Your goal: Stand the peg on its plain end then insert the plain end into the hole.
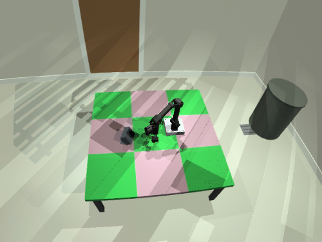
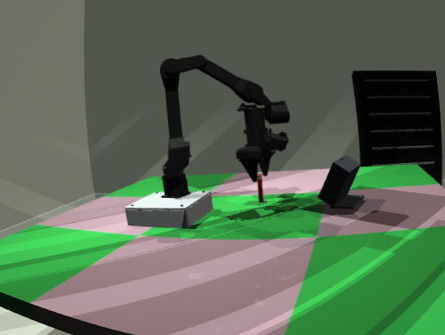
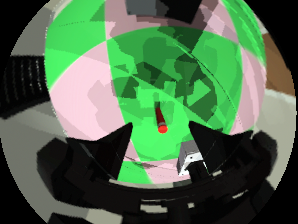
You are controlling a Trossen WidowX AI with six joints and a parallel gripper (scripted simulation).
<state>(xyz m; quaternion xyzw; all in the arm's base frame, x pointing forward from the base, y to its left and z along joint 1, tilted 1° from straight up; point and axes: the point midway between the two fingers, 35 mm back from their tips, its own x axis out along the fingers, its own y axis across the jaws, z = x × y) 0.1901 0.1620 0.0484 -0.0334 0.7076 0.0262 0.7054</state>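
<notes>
Right now my gripper tip is 1 cm above the red peg. Also, from my gripper tip: sloped panel 25 cm ahead, 1 cm below.
</notes>
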